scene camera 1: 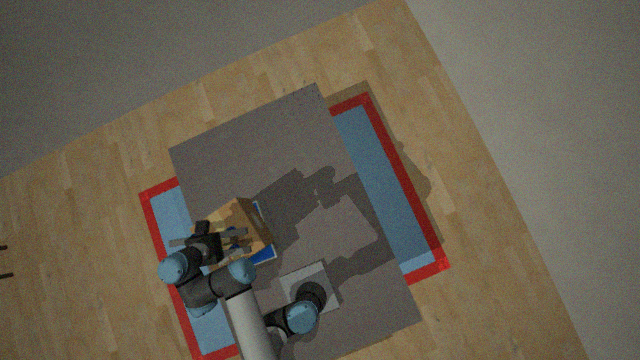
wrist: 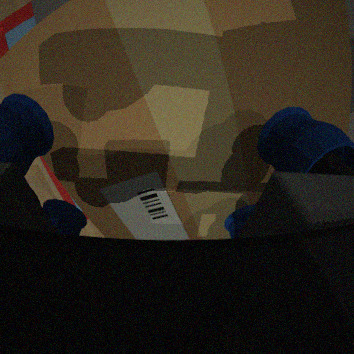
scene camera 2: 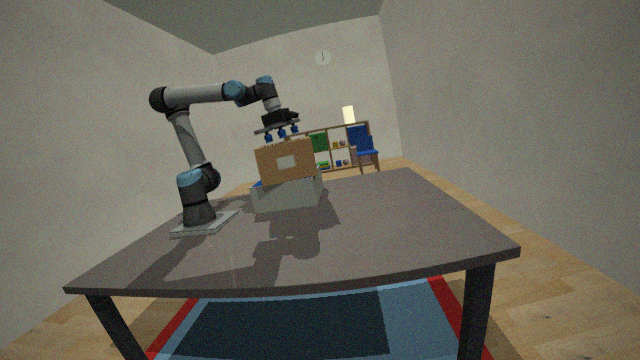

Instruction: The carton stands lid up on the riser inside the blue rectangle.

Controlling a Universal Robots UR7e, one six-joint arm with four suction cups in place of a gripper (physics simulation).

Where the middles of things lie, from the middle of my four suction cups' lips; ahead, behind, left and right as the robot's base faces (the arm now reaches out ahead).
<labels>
Right now my suction cup is 3 cm to the left of the brown cardboard carton [scene camera 1: 239,212] and 11 cm above it. Also, from my suction cup: grey riser [scene camera 2: 305,192] (2 cm behind, 1 cm to the right, 25 cm below).
</labels>
